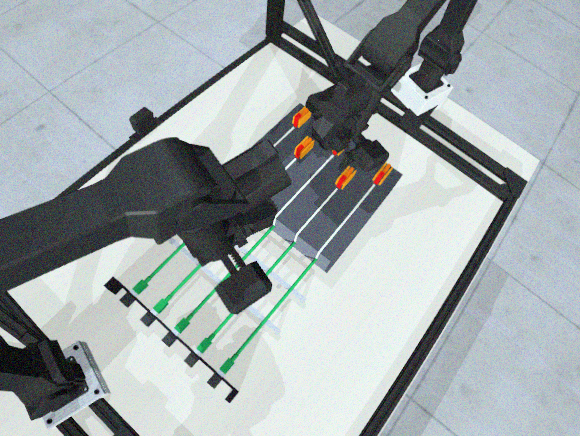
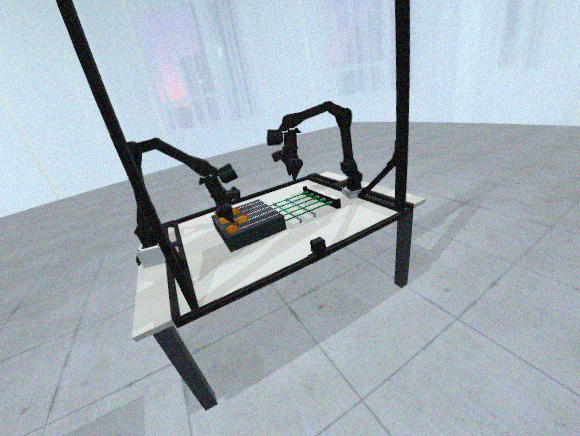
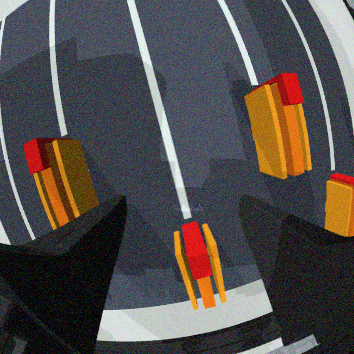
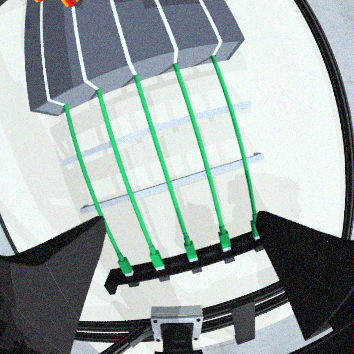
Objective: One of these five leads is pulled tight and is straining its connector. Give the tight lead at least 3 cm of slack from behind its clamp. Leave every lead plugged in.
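Frame: origin at the left arm's base, x ahead, y left, z up, level; metres.
Where they show: left gripper, between the fingertips: [image 1: 331, 157] [image 2: 233, 219] [image 3: 184, 203]; right gripper, between the fingertips: [image 1: 224, 258] [image 2: 291, 177] [image 4: 182, 222]; left arm's base, origin of its link: [image 1: 426, 80] [image 2: 151, 243]; right arm's base, origin of its link: [image 1: 63, 383] [image 2: 354, 188] [image 4: 176, 330].
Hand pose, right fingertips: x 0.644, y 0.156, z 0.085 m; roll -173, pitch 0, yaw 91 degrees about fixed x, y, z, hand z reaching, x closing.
Observation:
Things, the pixels of their top centre, and the offset from my right fingertips. "spot": a spot on its surface instead.
- middle clamp, centre of its top: [image 3: 199, 266] dx -0.323, dy -0.106, dz -0.065 m
- nearer bar, a spot on its surface: [image 4: 150, 190] spot: dx +0.018, dy -0.031, dz -0.140 m
- small black box, a spot on its surface: [image 1: 143, 120] [image 2: 316, 239] spot: dx -0.024, dy -0.395, dz -0.113 m
Five leads run white over the dark block [image 1: 327, 220] [image 2: 255, 235] [image 3: 200, 100] and green to plugs in the black connector strip [image 1: 232, 394] [image 4: 113, 285]. I cannot tell by sight which lead is tight. Each lead has an orange clamp with a red part on the block. My left gripper [image 2: 226, 215] [image 3: 184, 203] is open above the block, its fingertips on either side of the middle lead [image 3: 165, 125] [image 4: 166, 165], in front of the middle clamp [image 3: 197, 255]. It holds nothing. My right gripper [image 2: 295, 177] [image 4: 182, 222] is open and empty, above the green leads near the strip.
Clamps [image 3: 70, 180] [image 3: 280, 130] stand on either side of the middle one. Two pale bars, one of them the nearer bar [image 4: 150, 190], cross beneath the green leads. A black frame [image 1: 449, 295] edges the table, with a small black box [image 1: 143, 120] [image 2: 318, 245] on one side.

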